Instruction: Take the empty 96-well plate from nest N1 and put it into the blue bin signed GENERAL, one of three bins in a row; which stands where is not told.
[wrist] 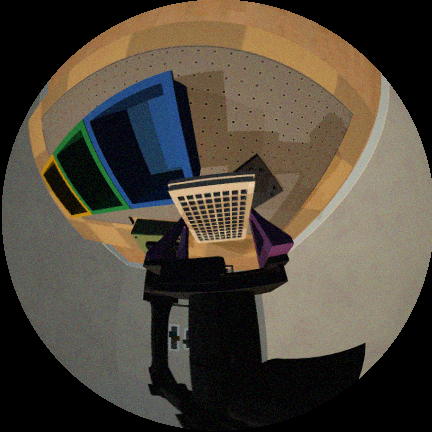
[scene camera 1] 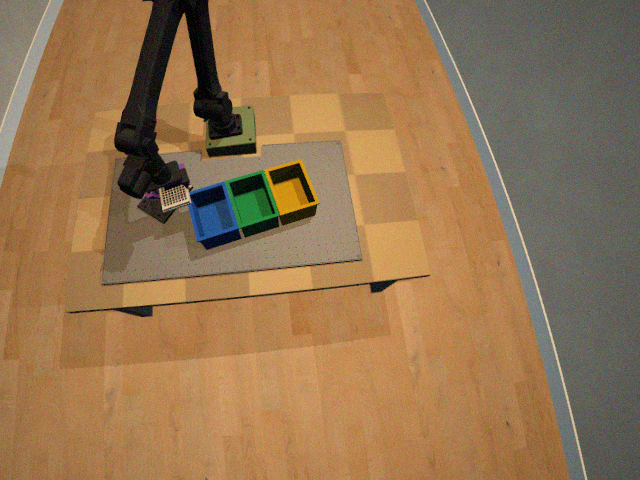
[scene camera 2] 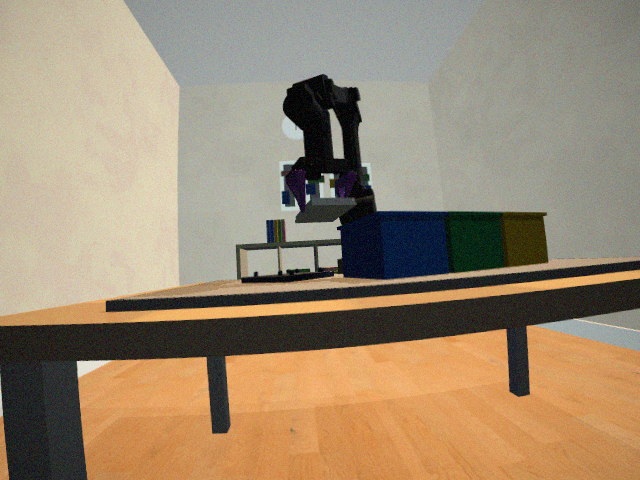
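Where they show: gripper, fingertip midpoint: [wrist: 216, 213] [scene camera 1: 174, 191] [scene camera 2: 324, 212]; arm's base, origin of the base link: [scene camera 1: 225, 128].
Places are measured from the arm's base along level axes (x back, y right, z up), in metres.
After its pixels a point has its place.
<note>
A pale 96-well plate [scene camera 1: 174, 197] @(x -0.311, y 0.157, z 0.094 m) [scene camera 2: 324, 209] @(x -0.315, y 0.166, z 0.083 m) [wrist: 217, 215] @(x -0.290, y 0.163, z 0.092 m) is held up between the purple fingers of my gripper [scene camera 1: 171, 192] @(x -0.285, y 0.162, z 0.083 m) [scene camera 2: 323, 202] @(x -0.285, y 0.162, z 0.083 m) [wrist: 216, 213] @(x -0.285, y 0.162, z 0.083 m), which is shut on it. The plate looks roughly level, with its wells facing up. The dark nest [scene camera 1: 155, 209] @(x -0.272, y 0.266, z -0.035 m) [scene camera 2: 286, 277] @(x -0.324, y 0.243, z -0.038 m) [wrist: 267, 182] @(x -0.266, y 0.282, z -0.035 m) lies below on the board, partly hidden by the plate in scene camera 1. The blue bin [scene camera 1: 222, 239] @(x -0.428, y 0.042, z -0.002 m) [scene camera 2: 392, 245] @(x -0.436, y 0.087, z 0.003 m) [wrist: 170, 125] @(x -0.385, y 0.107, z 0.053 m) stands close to the right of the plate in scene camera 1. No lettering is readable on it.
A green bin [scene camera 1: 261, 225] @(x -0.406, y -0.085, z 0.010 m) [scene camera 2: 474, 242] @(x -0.408, y -0.073, z 0.001 m) [wrist: 85, 175] @(x -0.312, y -0.119, z 0.013 m) and a yellow bin [scene camera 1: 298, 213] @(x -0.384, y -0.206, z 0.013 m) [scene camera 2: 524, 240] @(x -0.385, y -0.202, z 0.000 m) [wrist: 65, 187] @(x -0.289, y -0.246, z 0.013 m) continue the row to the right of the blue one in scene camera 1. The arm's green base block [scene camera 1: 245, 131] @(x -0.031, y -0.070, z 0.005 m) stands behind. All stand near the perforated grey board [scene camera 1: 305, 253] @(x -0.502, y -0.211, z -0.046 m).
</note>
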